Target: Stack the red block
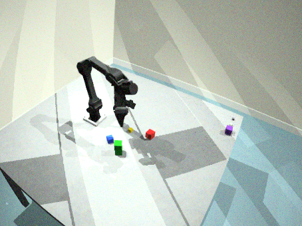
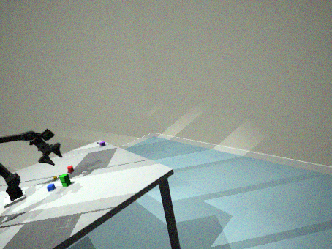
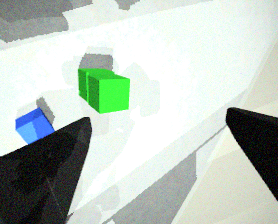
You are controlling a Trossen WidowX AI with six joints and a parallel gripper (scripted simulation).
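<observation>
My gripper tip is now 100 mm short of the red block, 180 mm to the right of it and 160 mm above it. From my gripper tip the other things lie so: small yellow block: 20 mm behind, 160 mm to the left, 170 mm below; blue block: 90 mm behind, 30 mm to the left, 170 mm below; purple block: 540 mm ahead, 460 mm to the left, 160 mm below.
</observation>
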